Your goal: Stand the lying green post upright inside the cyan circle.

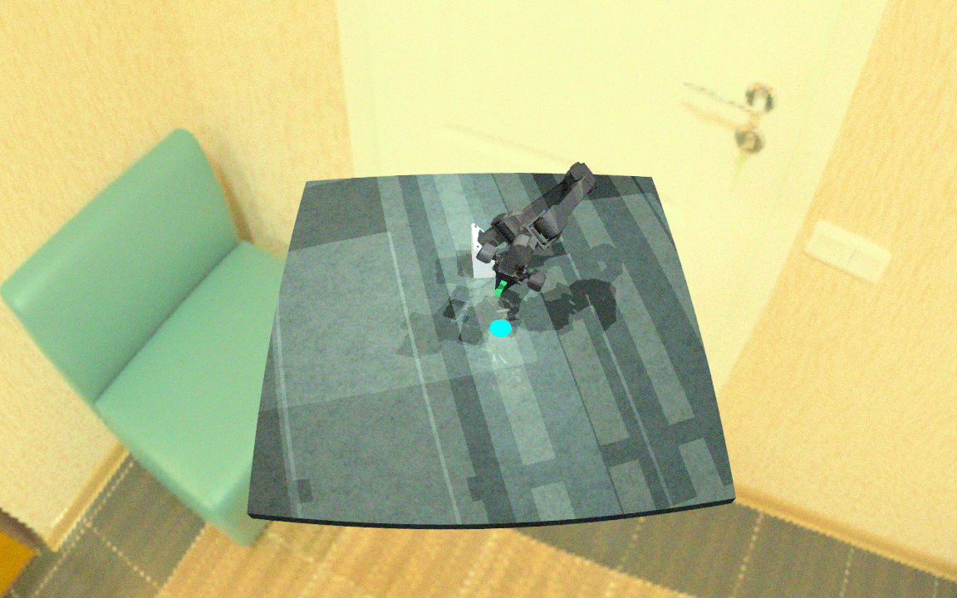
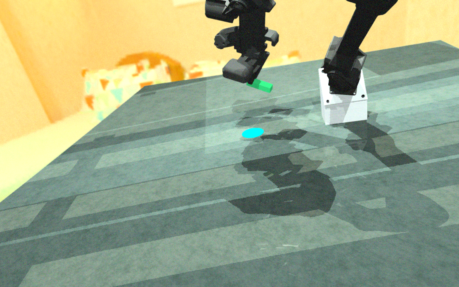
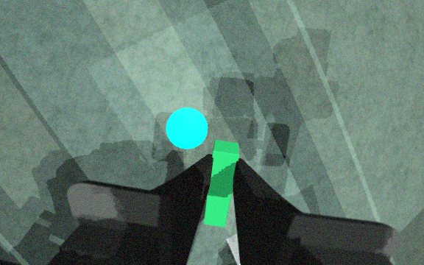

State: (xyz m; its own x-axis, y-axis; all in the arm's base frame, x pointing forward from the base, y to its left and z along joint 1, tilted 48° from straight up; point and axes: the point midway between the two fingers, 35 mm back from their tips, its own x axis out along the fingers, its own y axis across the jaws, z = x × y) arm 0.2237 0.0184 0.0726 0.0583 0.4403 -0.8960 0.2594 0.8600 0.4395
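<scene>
Now: the cyan circle 20 mm ahead of my gripper tip, 10 mm to the left of it and 140 mm below it. Round my gripper tip: green post 20 mm behind, 10 mm below.
</scene>
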